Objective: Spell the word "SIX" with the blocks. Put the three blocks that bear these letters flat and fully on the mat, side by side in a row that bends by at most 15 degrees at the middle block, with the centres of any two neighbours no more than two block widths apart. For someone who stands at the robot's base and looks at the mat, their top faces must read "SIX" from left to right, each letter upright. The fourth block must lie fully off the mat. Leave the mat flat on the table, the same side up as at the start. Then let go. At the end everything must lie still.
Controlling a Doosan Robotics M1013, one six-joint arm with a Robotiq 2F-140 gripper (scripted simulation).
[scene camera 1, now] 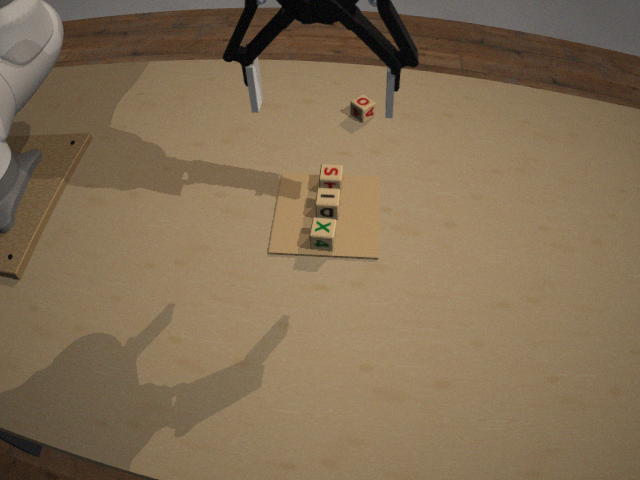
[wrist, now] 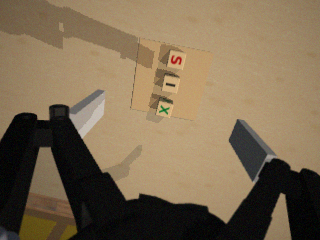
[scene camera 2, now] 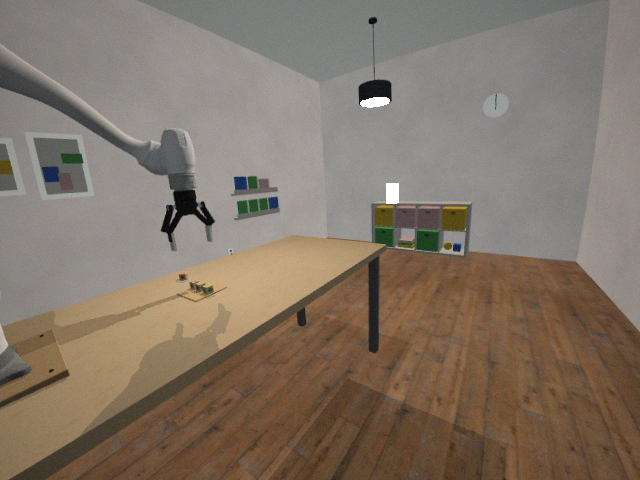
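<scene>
My gripper appears in scene camera 1, in scene camera 2 and in the wrist view [169, 116]. On my gripper, [scene camera 1: 359, 24] and [scene camera 2: 199, 212] are one and the same spot.
</scene>
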